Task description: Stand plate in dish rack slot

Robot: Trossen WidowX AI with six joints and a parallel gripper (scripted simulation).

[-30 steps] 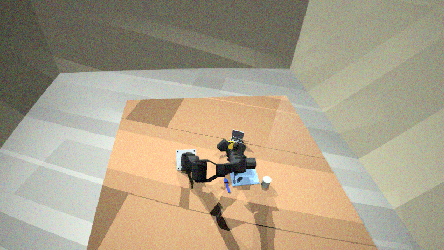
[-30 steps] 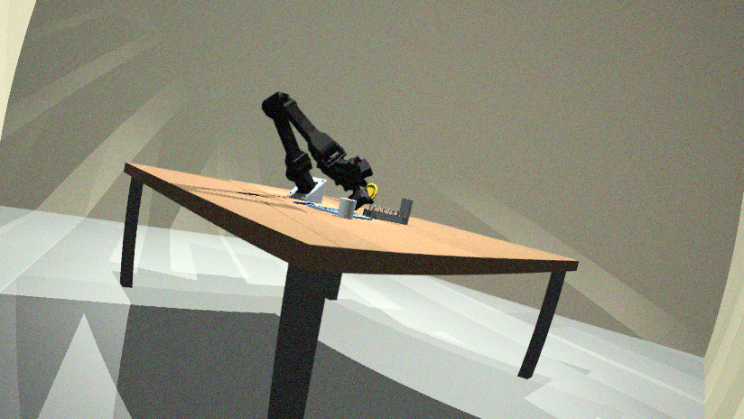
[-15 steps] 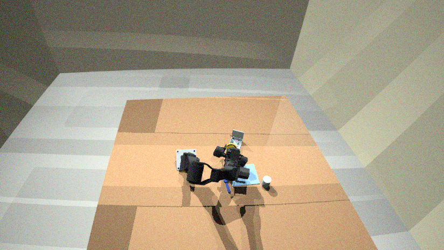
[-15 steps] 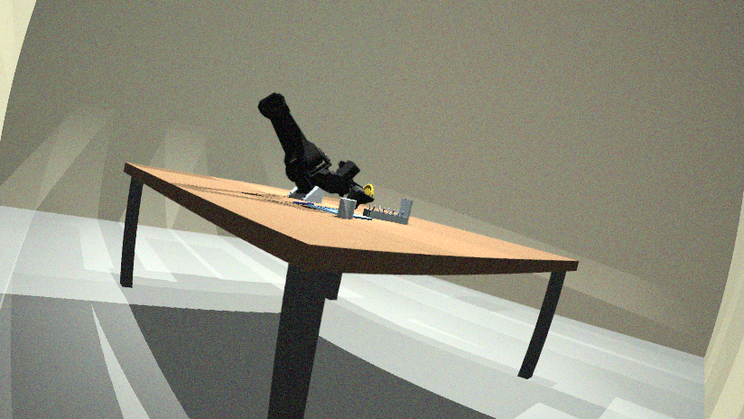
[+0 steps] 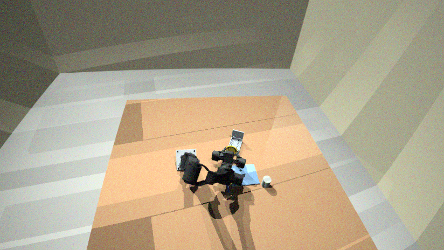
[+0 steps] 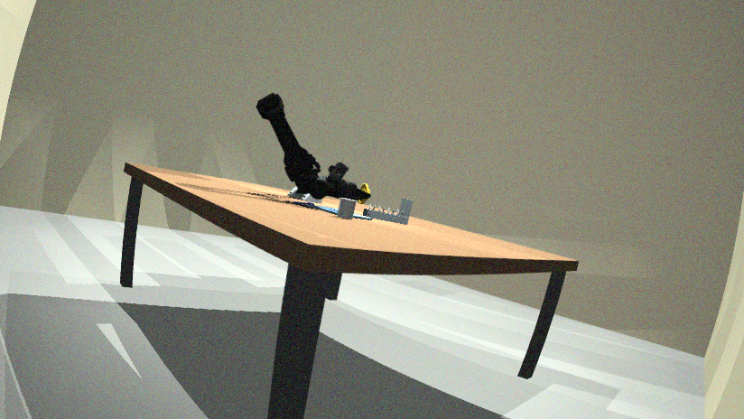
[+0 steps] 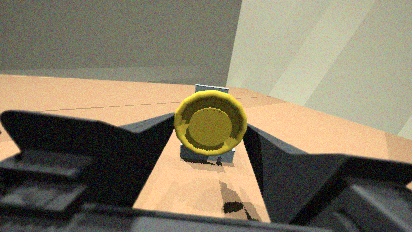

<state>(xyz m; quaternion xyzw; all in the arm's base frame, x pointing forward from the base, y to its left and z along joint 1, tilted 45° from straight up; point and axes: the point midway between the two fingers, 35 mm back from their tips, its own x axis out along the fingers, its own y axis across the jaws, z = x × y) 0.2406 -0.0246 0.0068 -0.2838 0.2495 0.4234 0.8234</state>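
The grey dish rack lies 4 cm ahead of my gripper tip, 6 cm to the left of it and 4 cm below it. From my gripper tip the other things lie so: blue spoon (8 cm behind, 18 cm to the right, 6 cm below); then light blue mat (3 cm ahead, 15 cm to the right, 6 cm below); then yellow plate (1 cm to the right).
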